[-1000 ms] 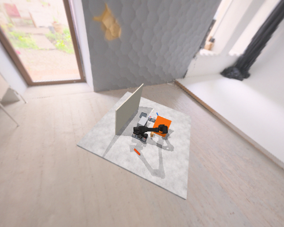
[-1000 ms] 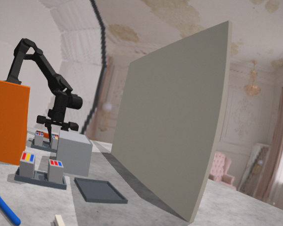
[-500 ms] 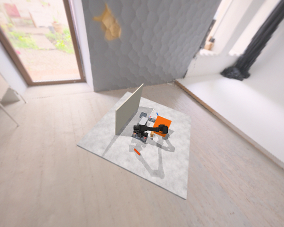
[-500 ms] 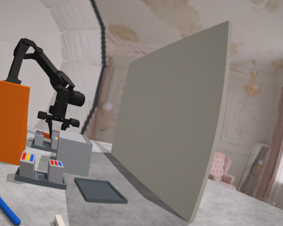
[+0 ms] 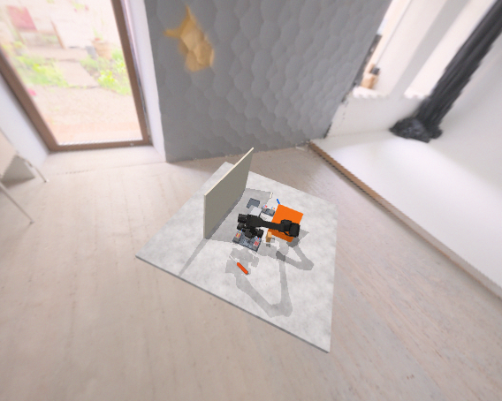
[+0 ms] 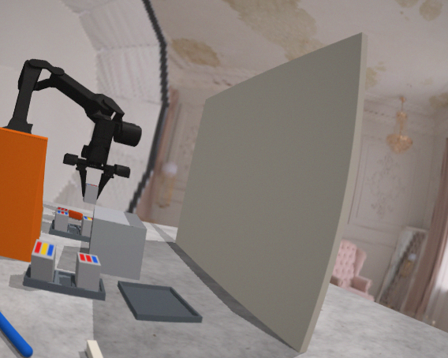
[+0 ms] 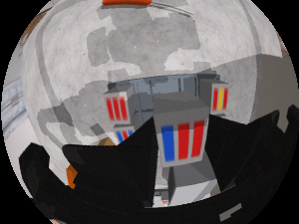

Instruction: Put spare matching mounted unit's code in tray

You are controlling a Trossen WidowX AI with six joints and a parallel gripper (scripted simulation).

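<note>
My gripper tip is 42 cm to the left of the dark grey tray, 9 cm above it and 6 cm short of it. From my gripper tip the other things lie so: spare block 2 cm above; then beige panel 27 cm to the right, 25 cm ahead, 13 cm above; then grey mounted unit 22 cm to the right, 4 cm below, 3 cm ahead.
</note>
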